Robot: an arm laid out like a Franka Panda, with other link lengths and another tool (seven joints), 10 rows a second.
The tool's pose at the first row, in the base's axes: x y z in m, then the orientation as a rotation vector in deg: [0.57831, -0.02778, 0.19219, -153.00, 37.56, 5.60]
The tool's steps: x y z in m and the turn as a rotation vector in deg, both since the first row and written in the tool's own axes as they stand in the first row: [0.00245, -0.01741, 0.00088, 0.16, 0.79, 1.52]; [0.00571, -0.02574, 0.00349, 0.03, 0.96, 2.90]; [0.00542, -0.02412, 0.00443, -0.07, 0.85, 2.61]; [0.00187, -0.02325, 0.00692, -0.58, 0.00, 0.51]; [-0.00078, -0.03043, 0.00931, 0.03, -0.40, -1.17]
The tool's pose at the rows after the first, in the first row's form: [0.58849, -0.01430, 0.19714, -152.54, 39.82, 4.91]; [0.59527, -0.00791, 0.19716, -152.25, 41.74, 5.10]; [0.59429, -0.00874, 0.19576, -152.42, 41.33, 5.20]; [0.59080, -0.00696, 0.19372, -153.40, 38.31, 5.94]; [0.59180, 0.00096, 0.19446, -153.23, 35.86, 5.80]
